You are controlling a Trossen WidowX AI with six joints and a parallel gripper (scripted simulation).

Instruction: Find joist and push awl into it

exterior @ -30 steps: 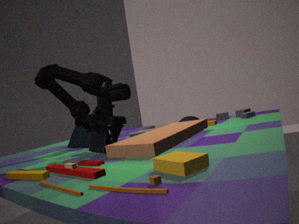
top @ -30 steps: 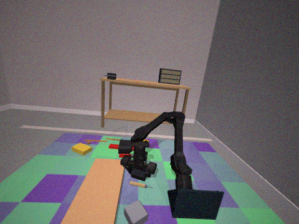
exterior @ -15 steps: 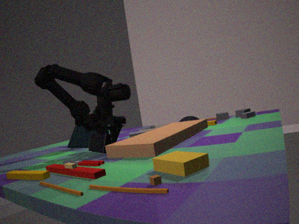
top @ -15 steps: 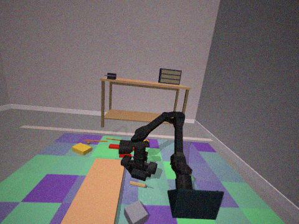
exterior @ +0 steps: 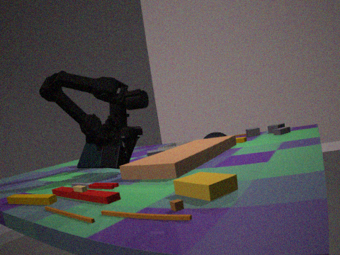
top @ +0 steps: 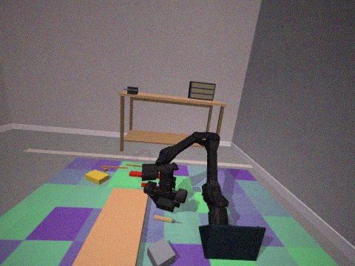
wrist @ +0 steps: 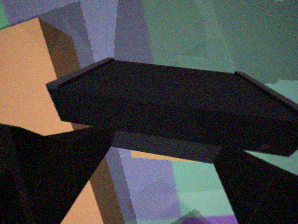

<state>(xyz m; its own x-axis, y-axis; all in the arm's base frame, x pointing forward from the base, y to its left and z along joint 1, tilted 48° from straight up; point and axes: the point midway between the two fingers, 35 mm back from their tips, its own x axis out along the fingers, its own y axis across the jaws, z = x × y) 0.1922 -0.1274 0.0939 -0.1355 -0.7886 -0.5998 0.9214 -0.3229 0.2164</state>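
The awl lies 50 mm to the left of my gripper tip, 40 mm below it and 30 mm behind it. Round my gripper tip: stud finder (20 mm behind); yellow block (380 mm ahead, 270 mm to the right, 30 mm below).
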